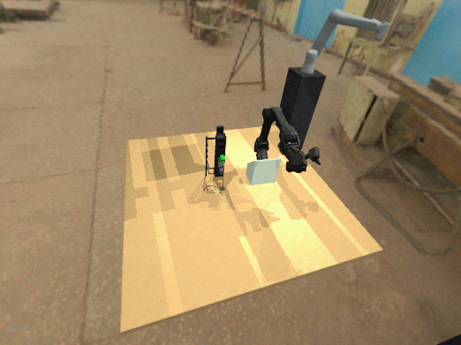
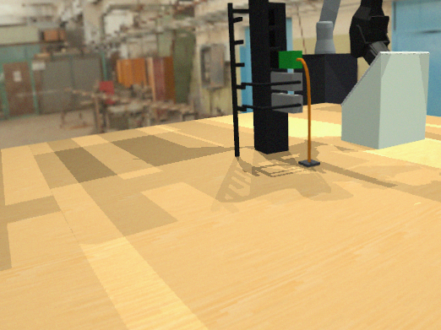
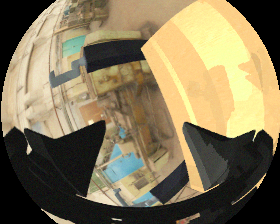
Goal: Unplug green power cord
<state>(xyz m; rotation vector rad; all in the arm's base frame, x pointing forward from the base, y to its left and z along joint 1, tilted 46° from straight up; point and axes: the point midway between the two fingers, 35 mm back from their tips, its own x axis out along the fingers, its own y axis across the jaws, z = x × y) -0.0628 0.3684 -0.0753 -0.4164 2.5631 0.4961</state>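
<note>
The green plug is 36 cm ahead of my gripper tip, 37 cm to the right of it and 16 cm below it. From my gripper tip the other things lie so: grey foot 37 cm ahead, 29 cm to the right, 36 cm below.
</note>
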